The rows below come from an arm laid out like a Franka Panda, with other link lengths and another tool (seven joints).
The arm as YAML. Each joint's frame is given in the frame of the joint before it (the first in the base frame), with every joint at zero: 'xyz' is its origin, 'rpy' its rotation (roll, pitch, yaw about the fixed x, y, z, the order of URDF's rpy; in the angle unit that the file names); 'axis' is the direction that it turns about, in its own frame. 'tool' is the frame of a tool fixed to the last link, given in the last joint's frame.
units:
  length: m
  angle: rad
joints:
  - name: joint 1
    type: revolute
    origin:
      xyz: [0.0, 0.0, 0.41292]
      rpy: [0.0, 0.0, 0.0]
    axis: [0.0, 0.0, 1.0]
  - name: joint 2
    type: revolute
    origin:
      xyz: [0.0, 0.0, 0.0]
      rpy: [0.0, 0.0, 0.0]
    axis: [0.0, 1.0, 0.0]
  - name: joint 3
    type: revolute
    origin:
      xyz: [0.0, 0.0, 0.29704]
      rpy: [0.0, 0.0, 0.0]
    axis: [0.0, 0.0, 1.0]
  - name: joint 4
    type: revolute
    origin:
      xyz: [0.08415, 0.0, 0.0]
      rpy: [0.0, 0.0, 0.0]
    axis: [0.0, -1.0, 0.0]
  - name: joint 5
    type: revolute
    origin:
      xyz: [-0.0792, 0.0, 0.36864]
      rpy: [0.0, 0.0, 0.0]
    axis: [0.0, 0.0, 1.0]
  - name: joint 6
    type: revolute
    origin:
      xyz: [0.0, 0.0, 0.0]
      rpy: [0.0, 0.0, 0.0]
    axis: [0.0, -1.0, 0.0]
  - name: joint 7
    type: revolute
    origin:
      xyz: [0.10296, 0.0, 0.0]
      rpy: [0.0, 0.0, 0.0]
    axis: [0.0, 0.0, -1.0]
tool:
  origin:
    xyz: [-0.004, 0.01, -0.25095]
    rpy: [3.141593, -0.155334, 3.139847]
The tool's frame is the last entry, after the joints.
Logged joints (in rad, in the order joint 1, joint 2, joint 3, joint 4, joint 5, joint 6, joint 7), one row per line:
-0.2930, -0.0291, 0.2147, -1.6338, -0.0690, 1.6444, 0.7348
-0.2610, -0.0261, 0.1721, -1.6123, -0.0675, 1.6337, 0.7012
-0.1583, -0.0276, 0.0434, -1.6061, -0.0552, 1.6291, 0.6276
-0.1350, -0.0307, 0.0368, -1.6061, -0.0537, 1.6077, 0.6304
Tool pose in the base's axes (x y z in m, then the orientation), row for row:
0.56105, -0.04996, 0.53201, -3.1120, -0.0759, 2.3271
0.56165, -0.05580, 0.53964, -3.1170, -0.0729, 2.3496
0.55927, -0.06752, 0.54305, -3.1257, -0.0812, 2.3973
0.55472, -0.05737, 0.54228, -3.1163, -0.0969, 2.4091
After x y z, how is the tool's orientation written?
As angles about the fixed x, y, z axes (roll, pitch, yaw), in radians.
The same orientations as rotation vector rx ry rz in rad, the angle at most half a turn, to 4 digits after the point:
-1.2105, -2.8106, -0.0044
-1.1809, -2.8282, -0.0083
-1.1118, -2.8510, -0.0225
-1.0876, -2.8409, -0.0169

